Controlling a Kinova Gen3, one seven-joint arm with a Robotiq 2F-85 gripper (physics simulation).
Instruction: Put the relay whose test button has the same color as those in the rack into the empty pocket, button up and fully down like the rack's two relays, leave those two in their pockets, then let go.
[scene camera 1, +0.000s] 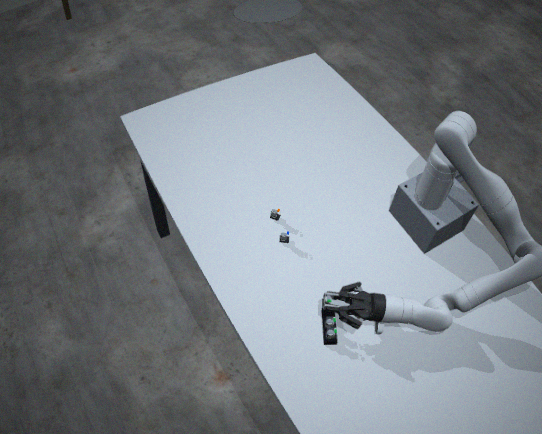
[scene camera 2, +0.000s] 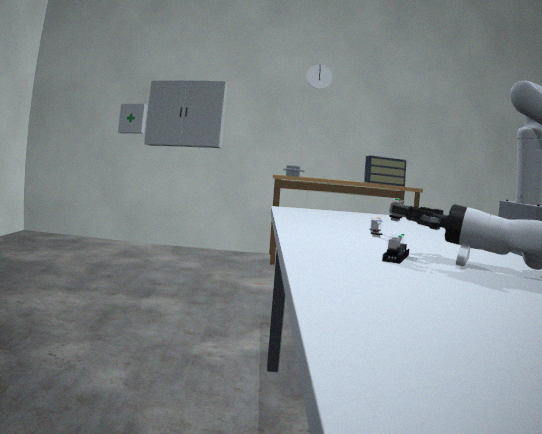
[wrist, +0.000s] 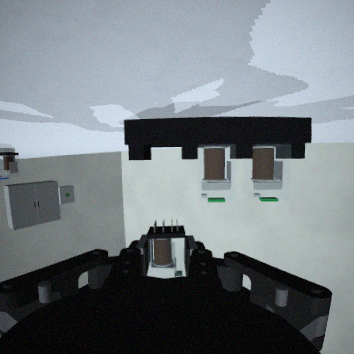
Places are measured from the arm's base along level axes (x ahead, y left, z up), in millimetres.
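Pixels of known places: gripper, fingertip midpoint: (scene camera 1: 323, 300) (scene camera 2: 392, 208) (wrist: 167, 246); arm's base at its link origin: (scene camera 1: 428, 197) (scene camera 2: 530, 203).
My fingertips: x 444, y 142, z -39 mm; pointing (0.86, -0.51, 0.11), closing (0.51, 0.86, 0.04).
Ahead of a thing's pixels: the offset from my fingertips to its middle. Level surfaces: height alone.
My gripper (scene camera 1: 334, 301) (scene camera 2: 398, 210) (wrist: 167, 246) is shut on a relay with a green button @[9 mm back, 5 mm left, 3 mm down] (scene camera 1: 328, 301) (scene camera 2: 395, 209) (wrist: 161, 251), held above the rack's level, button up and pins down. The black rack @[8 mm back, 43 mm left, 82 mm down] (scene camera 1: 330, 342) (scene camera 2: 394, 258) (wrist: 217, 131) stands on the table. Two green-button relays @[9 mm back, 42 mm left, 67 mm down] (scene camera 1: 330, 322) @[5 mm ahead, 72 mm left, 67 mm down] (scene camera 1: 330, 334) (wrist: 214, 164) (wrist: 263, 164) sit upright in its pockets. The empty pocket is at the rack's left end in the wrist view, and the held relay roughly lines up with it sideways there. In scene camera 1 the gripper partly hides that end.
A relay with a blue button @[23 mm back, 260 mm right, 72 mm down] (scene camera 1: 284, 238) and one with an orange button @[35 mm back, 346 mm right, 72 mm down] (scene camera 1: 274, 215) stand on the white table @[94 mm down] (scene camera 1: 240, 125) (scene camera 2: 360, 320), away from the rack. The arm's grey base block (scene camera 1: 425, 225) is at the table's far side. A wooden bench (scene camera 2: 340, 183) stands behind.
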